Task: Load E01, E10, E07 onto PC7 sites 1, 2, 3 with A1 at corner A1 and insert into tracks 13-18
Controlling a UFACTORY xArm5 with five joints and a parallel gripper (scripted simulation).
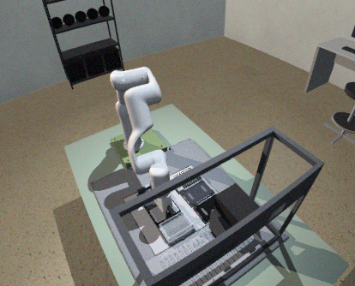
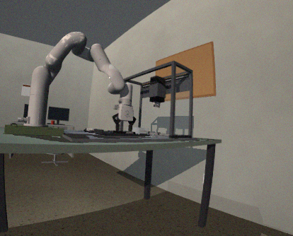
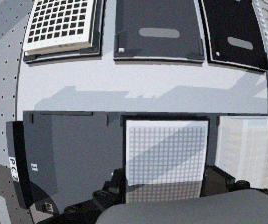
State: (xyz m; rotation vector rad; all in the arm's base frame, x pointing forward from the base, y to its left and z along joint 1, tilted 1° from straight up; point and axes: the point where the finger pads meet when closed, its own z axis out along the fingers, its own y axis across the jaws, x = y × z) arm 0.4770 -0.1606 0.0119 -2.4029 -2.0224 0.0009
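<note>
The deep-well block E07 lies 20 mm below my hand. Round my hand: pale block: 100 mm ahead, 20 mm to the right, 10 mm below; nest S2: 190 mm to the left, 30 mm below, 30 mm ahead; plate carrier PC7: 20 mm below, 10 mm behind.
</note>
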